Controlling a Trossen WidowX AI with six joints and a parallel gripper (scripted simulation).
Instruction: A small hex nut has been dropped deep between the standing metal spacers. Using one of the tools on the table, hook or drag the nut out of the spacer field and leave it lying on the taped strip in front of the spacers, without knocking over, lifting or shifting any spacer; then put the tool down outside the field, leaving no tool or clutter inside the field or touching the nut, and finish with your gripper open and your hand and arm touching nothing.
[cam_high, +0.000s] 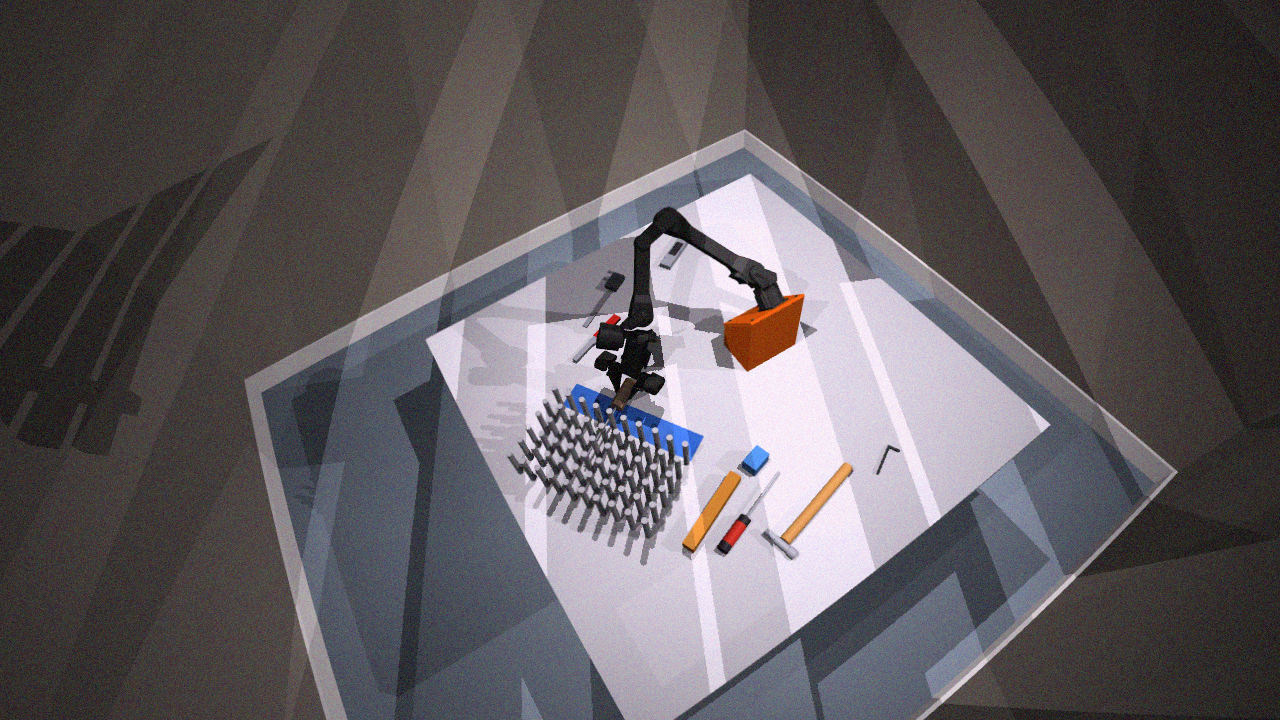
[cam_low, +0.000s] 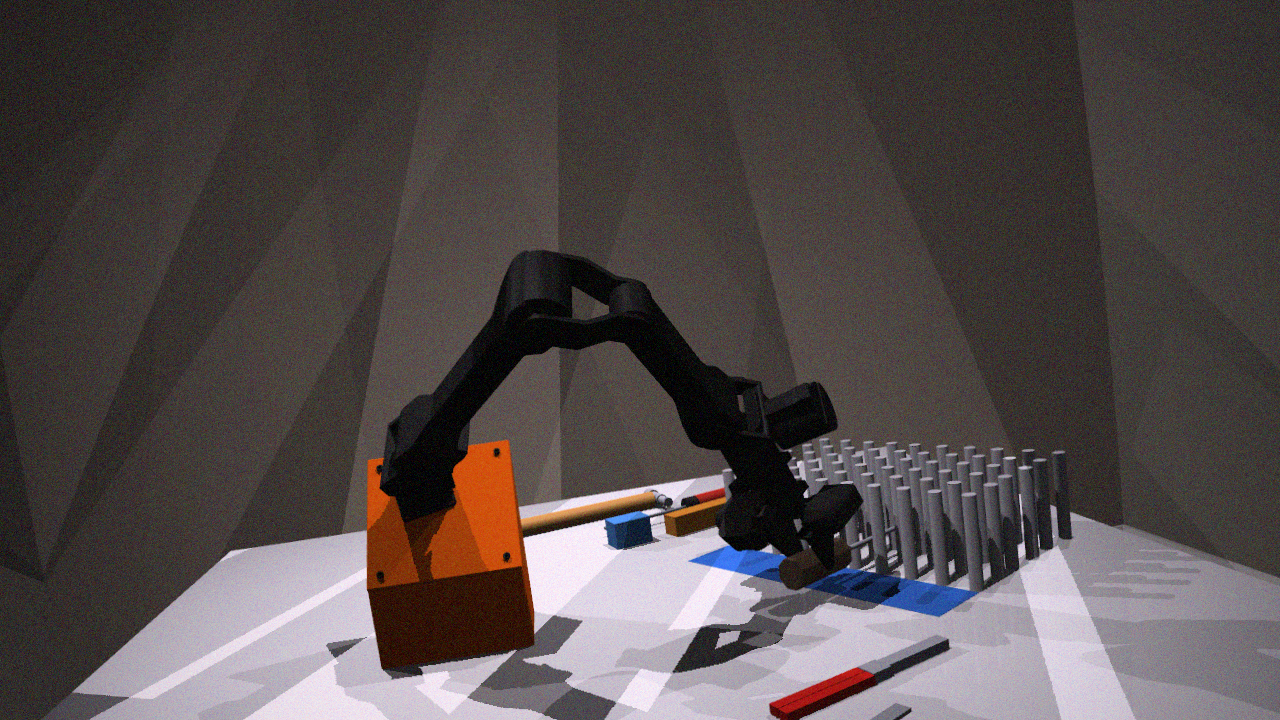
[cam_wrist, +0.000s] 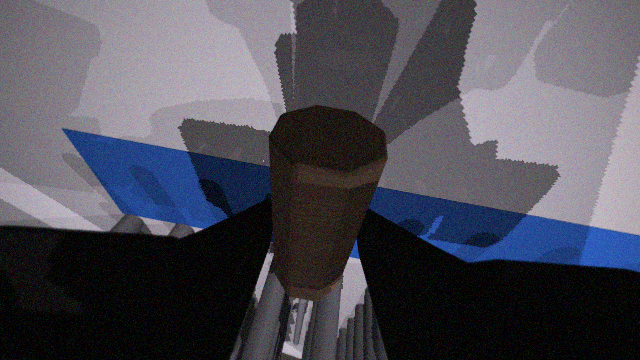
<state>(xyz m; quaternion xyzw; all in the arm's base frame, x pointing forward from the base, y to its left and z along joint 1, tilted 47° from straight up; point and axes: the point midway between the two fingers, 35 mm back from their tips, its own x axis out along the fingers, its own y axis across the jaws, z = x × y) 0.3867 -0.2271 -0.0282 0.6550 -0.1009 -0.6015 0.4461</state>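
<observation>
Now: the blue taped strip 3 cm ahead of my gripper tip, 6 cm to the left of it and 3 cm below it. Round my gripper tip: hex nut: 20 cm ahead, 8 cm to the left, 3 cm below; then orange bar: 4 cm ahead, 40 cm to the left, 2 cm below; then blue block: 13 cm behind, 37 cm to the left, 1 cm below.
</observation>
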